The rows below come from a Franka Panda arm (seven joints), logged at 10 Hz.
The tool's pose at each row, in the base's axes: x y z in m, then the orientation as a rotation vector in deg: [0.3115, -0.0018, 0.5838, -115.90, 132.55, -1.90]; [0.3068, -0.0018, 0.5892, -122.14, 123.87, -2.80]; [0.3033, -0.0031, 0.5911, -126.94, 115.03, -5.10]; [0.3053, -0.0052, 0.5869, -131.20, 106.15, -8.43]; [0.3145, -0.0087, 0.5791, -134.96, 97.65, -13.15]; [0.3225, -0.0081, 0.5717, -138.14, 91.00, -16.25]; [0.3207, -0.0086, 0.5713, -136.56, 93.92, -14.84]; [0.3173, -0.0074, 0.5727, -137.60, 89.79, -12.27]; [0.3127, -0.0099, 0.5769, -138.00, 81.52, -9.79]
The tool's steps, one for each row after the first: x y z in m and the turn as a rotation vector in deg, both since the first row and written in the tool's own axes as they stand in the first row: [0.0004, 0.0043, -0.0057, 1.72, -1.40, -6.85]; [0.0021, 0.0075, -0.0079, 4.52, -2.54, -13.28]; [0.0041, 0.0055, -0.0036, 7.77, -3.06, -19.68]; [0.0066, -0.0036, 0.0047, 11.47, -2.53, -25.85]; [0.0052, -0.0110, 0.0126, 13.71, -1.95, -30.84]; [0.0060, -0.0092, 0.0129, 12.84, -2.37, -28.56]; [0.0052, -0.0058, 0.0113, 12.64, -4.85, -31.23]; [0.0081, -0.0019, 0.0067, 14.25, -9.29, -36.06]
